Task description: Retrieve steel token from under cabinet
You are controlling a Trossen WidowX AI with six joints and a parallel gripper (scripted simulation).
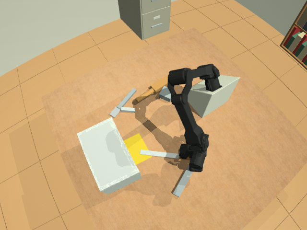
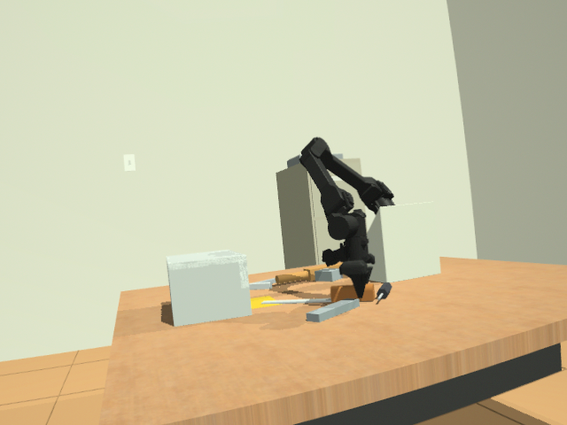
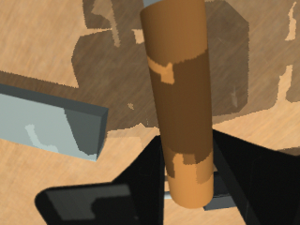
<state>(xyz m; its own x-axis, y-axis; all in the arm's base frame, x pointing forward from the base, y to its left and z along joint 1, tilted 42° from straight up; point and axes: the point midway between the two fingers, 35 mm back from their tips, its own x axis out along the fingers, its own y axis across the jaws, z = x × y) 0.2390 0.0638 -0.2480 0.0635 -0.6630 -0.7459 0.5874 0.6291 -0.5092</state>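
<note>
Now: gripper tip 50 mm past the black screwdriver and 20 mm to the right of it. Round my gripper tip: grey block: 70 mm behind, 400 mm to the right, 10 mm above; then grey bar: 110 mm ahead, 80 mm to the left; then flat grey token: 340 mm ahead, 160 mm to the right, 10 mm below.
</note>
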